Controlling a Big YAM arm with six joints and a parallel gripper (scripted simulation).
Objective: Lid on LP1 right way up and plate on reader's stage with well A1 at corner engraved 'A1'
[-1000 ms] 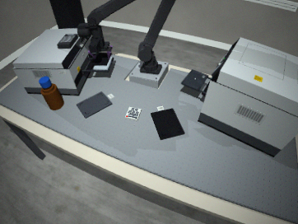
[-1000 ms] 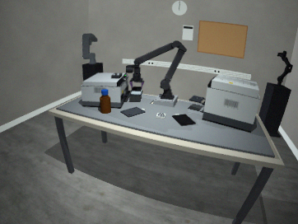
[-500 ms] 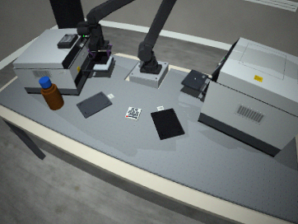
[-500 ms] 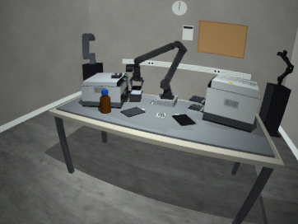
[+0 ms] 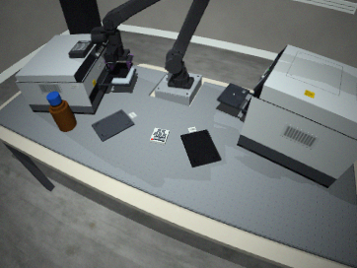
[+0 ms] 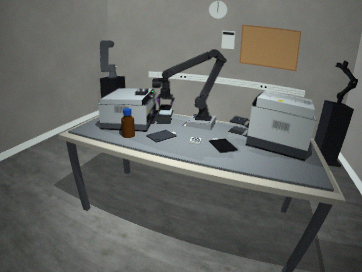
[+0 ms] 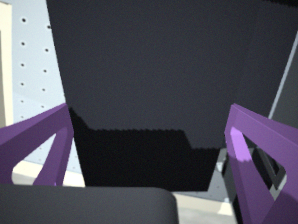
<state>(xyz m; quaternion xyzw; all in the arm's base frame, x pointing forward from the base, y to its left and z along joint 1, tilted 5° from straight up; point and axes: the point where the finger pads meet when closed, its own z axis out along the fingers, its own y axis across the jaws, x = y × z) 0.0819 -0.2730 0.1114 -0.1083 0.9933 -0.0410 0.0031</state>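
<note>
Right now my hand is 1 cm past the white multi-well plate and 4 cm above it. Also, from my hand: label 16 cm ahead, 12 cm to the left, 13 cm below; lidded plate right at my hand; LP1 pad 25 cm ahead, 6 cm to the left, 13 cm below.
</note>
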